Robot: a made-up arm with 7 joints. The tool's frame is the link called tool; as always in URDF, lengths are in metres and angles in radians. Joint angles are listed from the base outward.
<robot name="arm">
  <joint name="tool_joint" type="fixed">
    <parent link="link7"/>
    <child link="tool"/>
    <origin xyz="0.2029 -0.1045 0.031" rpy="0 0 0"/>
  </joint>
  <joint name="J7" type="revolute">
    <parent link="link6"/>
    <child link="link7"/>
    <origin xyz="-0.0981 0.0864 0.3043" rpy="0 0 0"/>
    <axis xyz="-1 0 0"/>
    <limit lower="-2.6" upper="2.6"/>
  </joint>
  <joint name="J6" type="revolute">
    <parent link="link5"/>
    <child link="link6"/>
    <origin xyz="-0.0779 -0.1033 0.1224" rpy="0 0 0"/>
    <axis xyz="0 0 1"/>
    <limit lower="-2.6" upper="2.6"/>
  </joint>
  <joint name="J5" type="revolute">
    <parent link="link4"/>
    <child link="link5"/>
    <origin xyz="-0.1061 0.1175 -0.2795" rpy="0 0 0"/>
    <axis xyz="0 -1 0"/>
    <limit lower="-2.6" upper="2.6"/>
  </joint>
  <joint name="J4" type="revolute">
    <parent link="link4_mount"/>
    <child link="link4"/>
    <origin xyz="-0.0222 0.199 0.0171" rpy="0 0 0"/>
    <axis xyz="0 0 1"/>
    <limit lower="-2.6" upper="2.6"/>
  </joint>
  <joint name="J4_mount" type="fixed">
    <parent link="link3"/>
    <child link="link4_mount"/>
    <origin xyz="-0.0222 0.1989 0.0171" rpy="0 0 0"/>
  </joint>
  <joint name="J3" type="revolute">
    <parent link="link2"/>
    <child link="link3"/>
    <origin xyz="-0.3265 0.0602 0.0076" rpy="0 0 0"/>
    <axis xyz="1 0 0"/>
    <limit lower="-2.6" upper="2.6"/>
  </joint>
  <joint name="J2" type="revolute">
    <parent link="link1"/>
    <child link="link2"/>
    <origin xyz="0.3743 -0.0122 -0.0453" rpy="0 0 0"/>
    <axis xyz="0 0 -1"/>
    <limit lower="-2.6" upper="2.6"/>
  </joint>
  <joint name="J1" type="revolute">
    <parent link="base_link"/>
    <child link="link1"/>
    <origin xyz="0 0 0.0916" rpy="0 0 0"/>
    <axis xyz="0 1 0"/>
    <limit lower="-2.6" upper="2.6"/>
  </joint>
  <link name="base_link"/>
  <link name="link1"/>
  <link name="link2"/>
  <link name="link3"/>
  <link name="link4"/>
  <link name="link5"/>
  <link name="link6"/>
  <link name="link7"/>
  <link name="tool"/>
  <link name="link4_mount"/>
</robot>
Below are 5 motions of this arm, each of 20 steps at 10 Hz.
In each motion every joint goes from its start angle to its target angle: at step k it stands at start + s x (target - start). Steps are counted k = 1, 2, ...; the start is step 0. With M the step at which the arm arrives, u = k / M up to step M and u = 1 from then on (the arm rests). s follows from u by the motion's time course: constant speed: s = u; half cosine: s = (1 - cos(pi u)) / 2; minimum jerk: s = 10 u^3 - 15 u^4 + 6 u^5.
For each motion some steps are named. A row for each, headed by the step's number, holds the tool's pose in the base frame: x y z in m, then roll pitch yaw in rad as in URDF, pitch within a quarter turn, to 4 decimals.
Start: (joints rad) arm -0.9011 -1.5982 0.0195 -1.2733 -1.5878 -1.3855 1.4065
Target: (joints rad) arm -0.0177 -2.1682 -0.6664 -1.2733 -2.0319 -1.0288 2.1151
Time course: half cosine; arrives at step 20
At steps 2, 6, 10, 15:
2: 0.4896 -0.3249 0.1497 -2.2019 -0.1239 -1.2066
6: 0.5759 -0.3129 0.0693 -2.4732 -0.1087 -1.0898
10: 0.6802 -0.2714 -0.1020 -2.8893 -0.0103 -0.9006
15: 0.7198 -0.1806 -0.3539 2.9574 0.2154 -0.7026

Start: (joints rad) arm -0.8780 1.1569 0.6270 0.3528 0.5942 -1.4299 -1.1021
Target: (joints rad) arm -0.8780 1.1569 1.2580 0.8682 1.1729 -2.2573 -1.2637
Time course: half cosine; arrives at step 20
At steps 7, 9, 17, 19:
7: 0.1523 0.6784 0.3160 -2.6663 0.8154 -1.1290
9: 0.1814 0.6755 0.2917 -2.3486 0.7662 -0.8802
17: 0.3210 0.6577 0.3001 -1.6330 0.2319 -0.2993
19: 0.3336 0.6556 0.3091 -1.5975 0.1655 -0.2668

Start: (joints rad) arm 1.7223 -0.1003 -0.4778 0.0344 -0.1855 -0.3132 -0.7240
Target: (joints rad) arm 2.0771 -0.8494 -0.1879 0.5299 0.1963 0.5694 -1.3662
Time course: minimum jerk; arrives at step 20
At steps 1, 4, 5, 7, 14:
1: -0.0854 0.3906 0.1621 -2.0360 1.2792 -2.2319
4: -0.0781 0.3761 0.1862 -2.4329 1.3223 -2.6934
5: -0.0715 0.3634 0.2054 -2.7959 1.3136 -3.1092
7: -0.0479 0.3211 0.2596 2.9116 1.1318 2.4398
14: 0.1074 -0.0114 0.4207 3.0732 -0.0610 1.6077

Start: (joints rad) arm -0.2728 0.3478 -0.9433 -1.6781 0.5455 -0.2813 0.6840
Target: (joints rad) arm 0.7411 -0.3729 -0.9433 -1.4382 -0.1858 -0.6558 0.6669
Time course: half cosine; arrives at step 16
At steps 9, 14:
9: -0.1628 0.5461 -0.1812 -0.5207 -1.0479 -1.8513
14: -0.2672 0.3279 0.0456 -1.1391 -0.6988 -1.3043

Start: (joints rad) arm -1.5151 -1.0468 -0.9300 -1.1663 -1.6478 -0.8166 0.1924
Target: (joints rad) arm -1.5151 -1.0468 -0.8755 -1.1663 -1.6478 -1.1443 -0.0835
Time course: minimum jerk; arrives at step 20
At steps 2, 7, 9, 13, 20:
2: 0.2412 -0.3308 0.4268 0.4796 -0.2396 -1.3329
7: 0.2393 -0.3322 0.4133 0.5442 -0.1909 -1.3840
9: 0.2379 -0.3325 0.4030 0.5912 -0.1543 -1.4226
13: 0.2351 -0.3315 0.3820 0.6839 -0.0792 -1.5036
20: 0.2334 -0.3296 0.3684 0.7410 -0.0310 -1.5575

